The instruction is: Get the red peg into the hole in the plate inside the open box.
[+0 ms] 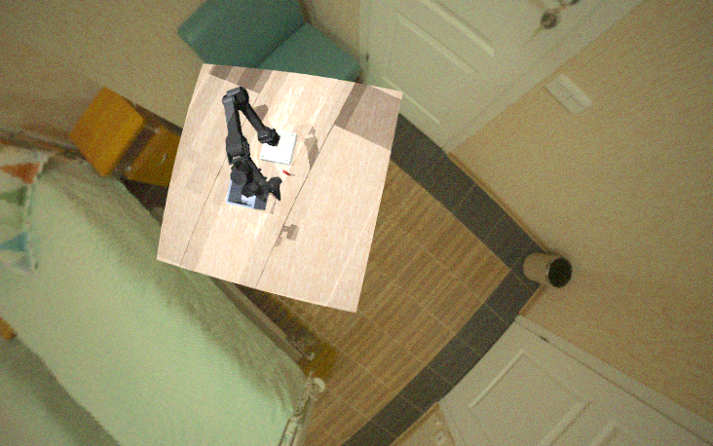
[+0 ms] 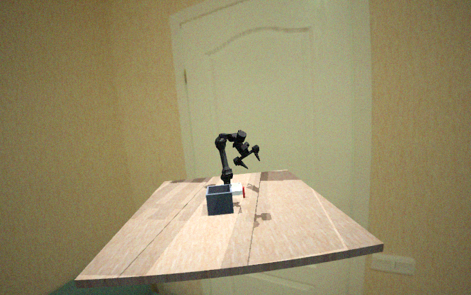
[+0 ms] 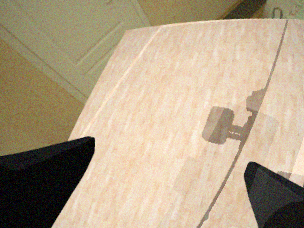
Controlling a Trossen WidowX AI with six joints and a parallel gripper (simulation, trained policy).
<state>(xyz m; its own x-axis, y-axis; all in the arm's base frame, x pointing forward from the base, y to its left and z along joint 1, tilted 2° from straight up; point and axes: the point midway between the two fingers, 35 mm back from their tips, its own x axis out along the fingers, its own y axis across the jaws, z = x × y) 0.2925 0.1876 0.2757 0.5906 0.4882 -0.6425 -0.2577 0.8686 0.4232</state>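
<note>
The red peg is 24 cm below my gripper tip, 16 cm behind it and 8 cm to the right of it. Also, from my gripper tip: pale plate: 24 cm to the right, 24 cm below.
</note>
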